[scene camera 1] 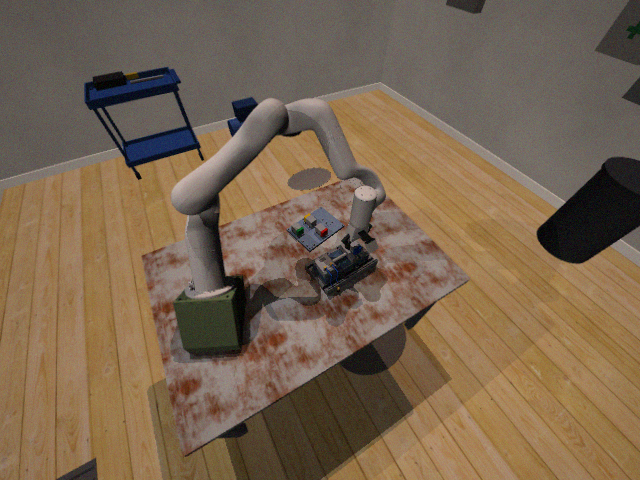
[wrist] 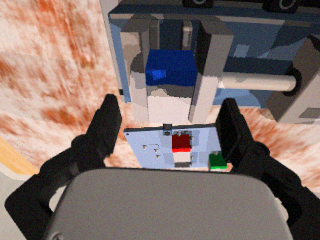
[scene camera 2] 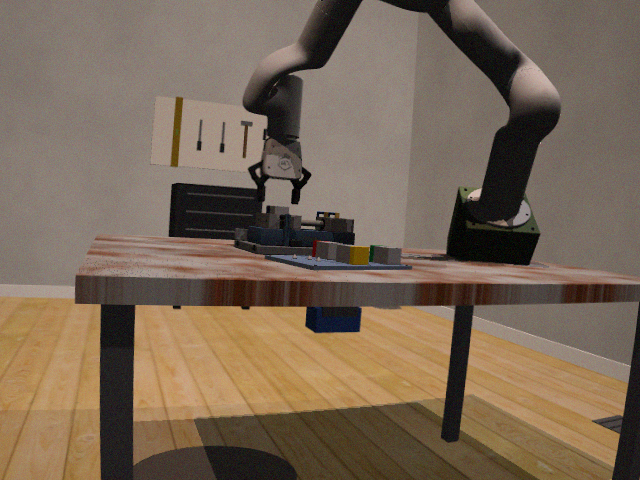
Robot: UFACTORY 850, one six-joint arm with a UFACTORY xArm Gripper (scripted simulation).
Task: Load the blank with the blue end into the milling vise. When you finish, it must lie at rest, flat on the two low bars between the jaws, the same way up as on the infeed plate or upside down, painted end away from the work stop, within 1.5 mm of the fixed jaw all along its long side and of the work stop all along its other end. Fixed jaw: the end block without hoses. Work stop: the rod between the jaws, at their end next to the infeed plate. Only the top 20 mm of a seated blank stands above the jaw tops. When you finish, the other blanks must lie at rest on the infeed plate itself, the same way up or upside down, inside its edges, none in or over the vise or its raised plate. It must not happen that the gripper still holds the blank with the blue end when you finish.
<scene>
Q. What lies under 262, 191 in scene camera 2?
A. The gripper.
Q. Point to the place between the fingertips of the gripper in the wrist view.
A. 169, 108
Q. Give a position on a vise rod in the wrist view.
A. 234, 80
</scene>
